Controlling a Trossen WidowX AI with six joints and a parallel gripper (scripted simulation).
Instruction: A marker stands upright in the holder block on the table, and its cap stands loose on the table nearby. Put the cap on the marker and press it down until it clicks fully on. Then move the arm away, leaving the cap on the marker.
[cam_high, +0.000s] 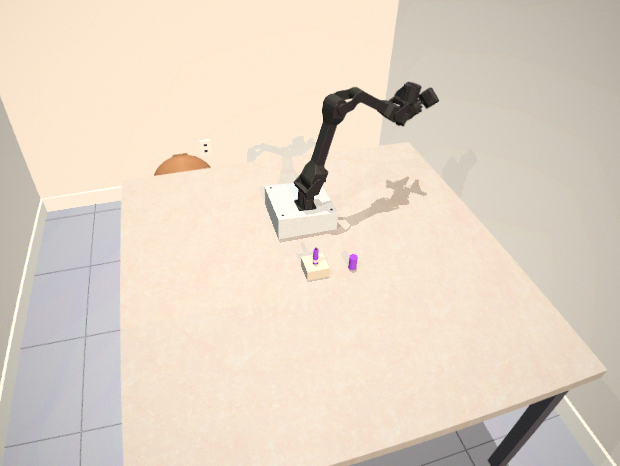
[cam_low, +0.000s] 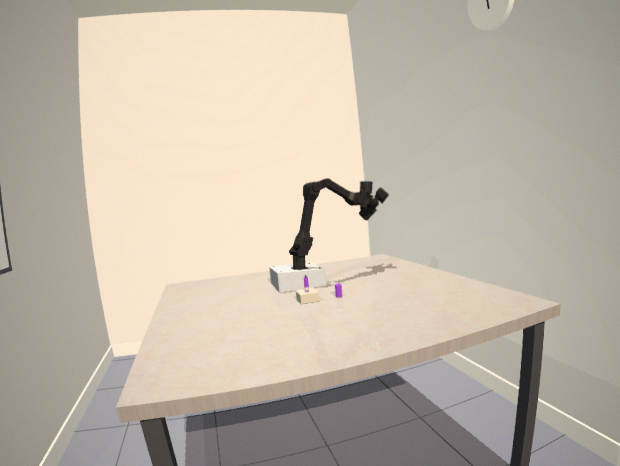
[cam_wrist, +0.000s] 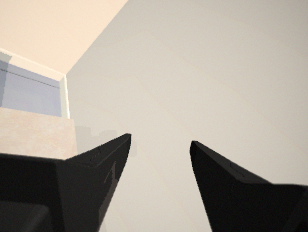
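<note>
Right now the purple cap is 49 cm ahead of my gripper tip, 45 cm to the right of it and 29 cm below it. Round my gripper tip: holder block: 57 cm to the right, 47 cm ahead, 29 cm below.
</note>
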